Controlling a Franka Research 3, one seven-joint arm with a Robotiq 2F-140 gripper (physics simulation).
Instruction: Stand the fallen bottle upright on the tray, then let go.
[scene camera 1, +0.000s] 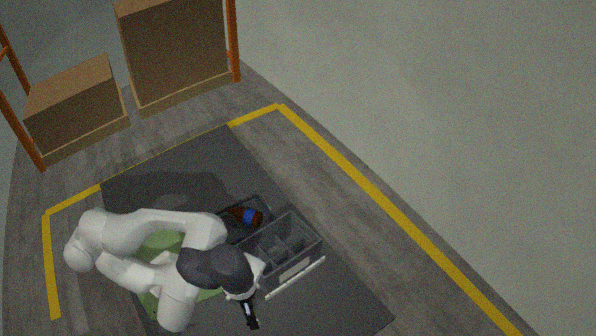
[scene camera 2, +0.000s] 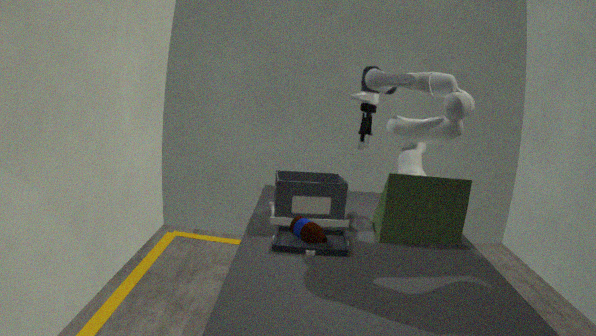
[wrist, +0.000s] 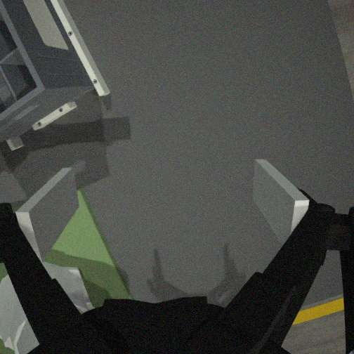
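Note:
The brown bottle (scene camera 1: 250, 217) (scene camera 2: 312, 232) with a blue label lies on its side on the dark shallow tray (scene camera 1: 257, 198) (scene camera 2: 290, 248). In scene camera 2 its neck points right and its base rests to the left. My gripper (scene camera 1: 254, 322) (scene camera 2: 364, 145) (wrist: 163, 183) is open and empty, fingers pointing down. It hangs high above the table, well apart from the bottle, on the far side of the divided bin as seen in scene camera 2. The bottle and tray do not show in the wrist view. The arm covers part of the tray's left side in scene camera 1.
A dark divided bin (scene camera 1: 316, 234) (scene camera 2: 285, 205) (wrist: 65, 70) with white rails stands close beside the tray. A green block (scene camera 1: 162, 241) (scene camera 2: 425, 210) (wrist: 82, 235) stands near the arm's base. Cardboard boxes (scene camera 1: 175, 55) (scene camera 1: 77, 110) stand at an orange rack (scene camera 1: 233, 45) beyond the table.

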